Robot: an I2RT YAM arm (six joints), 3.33 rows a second.
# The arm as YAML. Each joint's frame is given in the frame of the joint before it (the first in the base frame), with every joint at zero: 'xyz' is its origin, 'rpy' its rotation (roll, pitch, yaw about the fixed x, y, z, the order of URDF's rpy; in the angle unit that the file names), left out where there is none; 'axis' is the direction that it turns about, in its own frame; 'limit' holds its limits. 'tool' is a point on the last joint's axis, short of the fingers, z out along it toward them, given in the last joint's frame.
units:
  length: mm
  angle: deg
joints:
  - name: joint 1
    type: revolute
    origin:
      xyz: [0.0, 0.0, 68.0]
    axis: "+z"
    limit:
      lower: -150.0
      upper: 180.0
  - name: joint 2
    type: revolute
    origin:
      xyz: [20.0, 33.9, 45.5]
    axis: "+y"
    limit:
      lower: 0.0
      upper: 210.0
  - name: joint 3
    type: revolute
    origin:
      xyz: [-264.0, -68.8, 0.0]
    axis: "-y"
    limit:
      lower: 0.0
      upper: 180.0
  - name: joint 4
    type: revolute
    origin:
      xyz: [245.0, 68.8, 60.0]
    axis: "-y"
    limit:
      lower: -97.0
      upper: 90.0
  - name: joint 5
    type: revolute
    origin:
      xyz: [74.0, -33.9, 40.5]
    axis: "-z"
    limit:
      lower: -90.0
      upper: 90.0
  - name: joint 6
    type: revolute
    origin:
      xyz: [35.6, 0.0, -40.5]
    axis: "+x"
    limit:
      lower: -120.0
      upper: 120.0
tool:
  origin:
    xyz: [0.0, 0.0, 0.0]
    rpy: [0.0, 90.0, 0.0]
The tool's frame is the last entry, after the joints.
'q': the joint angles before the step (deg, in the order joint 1, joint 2, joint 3, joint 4, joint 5, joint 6). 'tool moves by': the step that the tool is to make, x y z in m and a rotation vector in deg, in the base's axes. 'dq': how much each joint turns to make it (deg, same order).
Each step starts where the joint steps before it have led.
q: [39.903 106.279 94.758 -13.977 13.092 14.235]
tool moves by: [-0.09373 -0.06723 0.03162 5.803 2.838 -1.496]
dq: [1.489 -24.787 -19.333 -5.439 0.003 7.113]
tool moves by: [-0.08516 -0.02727 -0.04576 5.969 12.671 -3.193]
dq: [8.786 -16.442 -18.529 -7.215 3.692 18.073]
